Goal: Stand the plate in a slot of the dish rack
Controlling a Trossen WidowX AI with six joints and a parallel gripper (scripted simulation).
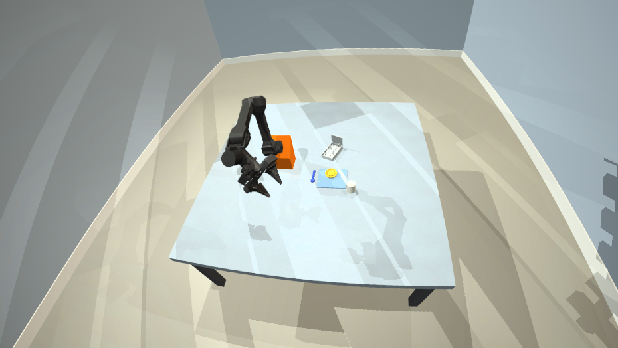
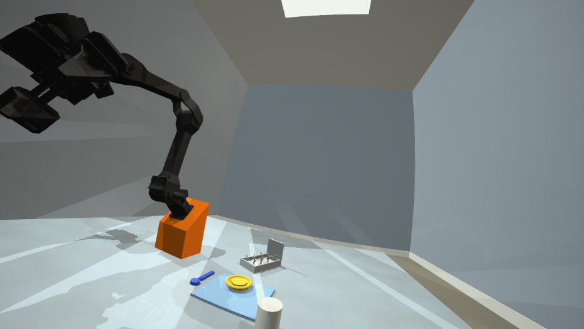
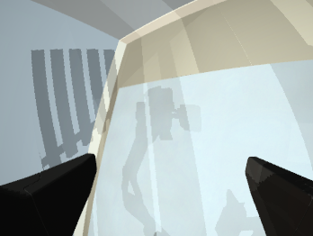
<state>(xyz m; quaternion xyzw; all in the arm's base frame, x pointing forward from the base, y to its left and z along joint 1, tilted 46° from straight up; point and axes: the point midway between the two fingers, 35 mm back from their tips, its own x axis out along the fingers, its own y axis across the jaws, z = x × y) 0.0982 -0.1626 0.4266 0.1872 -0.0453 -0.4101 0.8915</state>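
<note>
Now: gripper tip 340 mm to the right of the yellow plate, 290 mm above it and 180 mm short of it. Round my gripper tip: light blue mat: 320 mm to the left, 300 mm below, 180 mm ahead; then blue spoon: 320 mm to the left, 300 mm below, 80 mm ahead; then white cup: 280 mm below, 280 mm ahead, 240 mm to the left.
</note>
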